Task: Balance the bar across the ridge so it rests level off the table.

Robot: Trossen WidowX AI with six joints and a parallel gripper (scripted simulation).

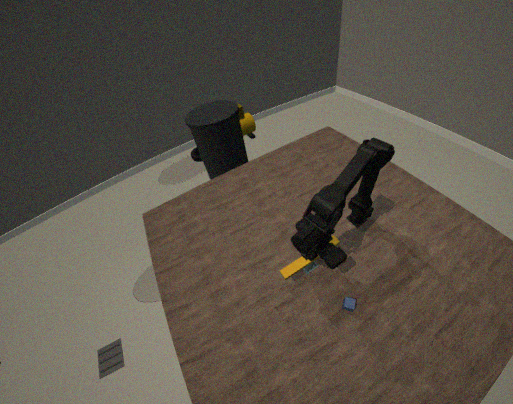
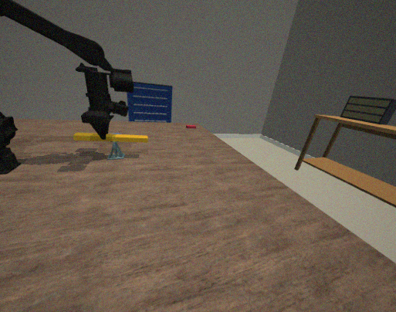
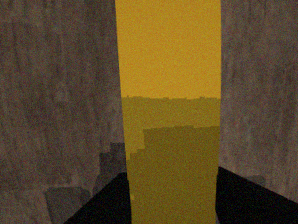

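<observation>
Now: the yellow bar 30 mm ahead of my gripper tip. The rest, counted from my gripper tip: small blue cube (190 mm to the left, 60 mm below, 10 mm ahead); then small red block (470 mm ahead, 450 mm to the left, 70 mm below).
</observation>
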